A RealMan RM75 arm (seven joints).
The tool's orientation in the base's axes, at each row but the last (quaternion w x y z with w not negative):
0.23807 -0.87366 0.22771 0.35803
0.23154 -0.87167 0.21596 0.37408
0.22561 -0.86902 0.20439 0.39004
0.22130 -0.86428 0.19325 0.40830
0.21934 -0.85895 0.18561 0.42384
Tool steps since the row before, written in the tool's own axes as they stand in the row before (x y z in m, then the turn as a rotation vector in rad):
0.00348 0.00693 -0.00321 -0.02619 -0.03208 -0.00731
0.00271 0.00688 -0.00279 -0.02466 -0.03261 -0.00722
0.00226 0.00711 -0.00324 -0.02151 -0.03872 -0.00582
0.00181 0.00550 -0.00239 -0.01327 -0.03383 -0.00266
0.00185 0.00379 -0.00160 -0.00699 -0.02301 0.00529
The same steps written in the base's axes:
-0.00005 -0.00808 -0.00228 0.00525 0.02684 0.03195
-0.00054 -0.00763 -0.00199 0.00645 0.02700 0.03087
-0.00050 -0.00798 -0.00147 0.01081 0.03219 0.02903
-0.00028 -0.00612 -0.00131 0.01121 0.02859 0.01962
0.00018 -0.00426 -0.00146 0.00420 0.02297 0.00783

